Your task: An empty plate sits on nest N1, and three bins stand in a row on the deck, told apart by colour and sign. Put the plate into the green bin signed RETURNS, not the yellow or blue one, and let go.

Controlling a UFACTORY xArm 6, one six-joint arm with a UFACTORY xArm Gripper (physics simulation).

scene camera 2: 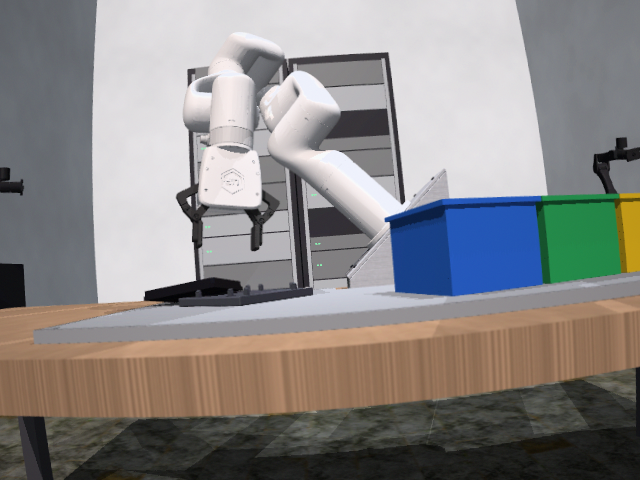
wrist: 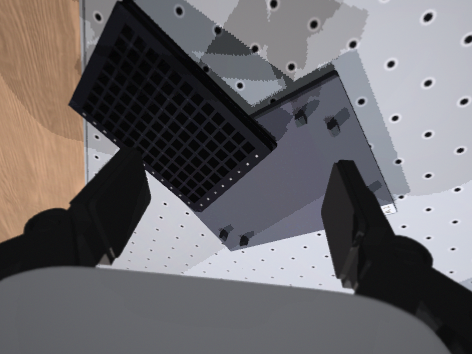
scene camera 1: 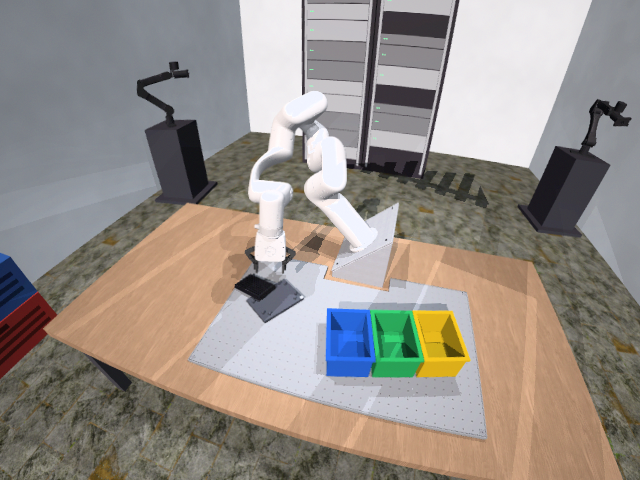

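Seen in the pictures: gripper, fingertip midpoint: (scene camera 2: 227, 248) (wrist: 234, 179) (scene camera 1: 269, 271); arm's base at its link origin: (scene camera 1: 364, 240).
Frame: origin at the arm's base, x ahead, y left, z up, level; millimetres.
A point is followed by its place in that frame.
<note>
The black gridded plate (scene camera 1: 254, 286) @(x 221, y -373, z -91 mm) (scene camera 2: 206, 287) @(x 276, y -345, z -89 mm) (wrist: 170, 110) @(x 205, y -374, z -93 mm) lies tilted, with one end raised on the edge of the dark grey nest (scene camera 1: 276, 302) @(x 269, y -278, z -102 mm) (scene camera 2: 248, 298) @(x 341, y -285, z -105 mm) (wrist: 310, 165) @(x 215, y -268, z -102 mm) and the rest beyond it. It is not seated between the nest's pegs. My gripper (scene camera 1: 269, 269) @(x 191, y -318, z -32 mm) (scene camera 2: 225, 246) @(x 191, y -318, z -32 mm) (wrist: 234, 179) @(x 191, y -318, z -32 mm) is open and empty, above the plate and nest and clear of both. The green bin (scene camera 1: 395, 367) @(x 478, y 110, z -55 mm) (scene camera 2: 581, 242) @(x 478, y 108, z -70 mm) stands between the blue bin (scene camera 1: 348, 367) @(x 492, y -17, z -59 mm) (scene camera 2: 491, 248) @(x 493, y -22, z -68 mm) and the yellow bin (scene camera 1: 440, 367) @(x 463, y 236, z -57 mm) (scene camera 2: 629, 232) @(x 468, y 194, z -63 mm). The bins' signs do not show.
The perforated deck (scene camera 1: 289, 372) @(x 506, y -178, z -114 mm) (scene camera 2: 336, 312) @(x 545, y -201, z -114 mm) (wrist: 440, 155) @(x 181, y -191, z -114 mm) lies on the wooden table (scene camera 1: 129, 310) @(x 399, y -803, z -126 mm) (scene camera 2: 310, 382) @(x 648, y -237, z -150 mm) (wrist: 35, 100) @(x 264, y -511, z -127 mm). The arm's slanted metal mount (scene camera 1: 369, 258) @(x 104, y 22, z 3 mm) (scene camera 2: 434, 193) @(x 111, y 61, z 47 mm) stands behind the bins. The bins touch in a row, with raised walls.
</note>
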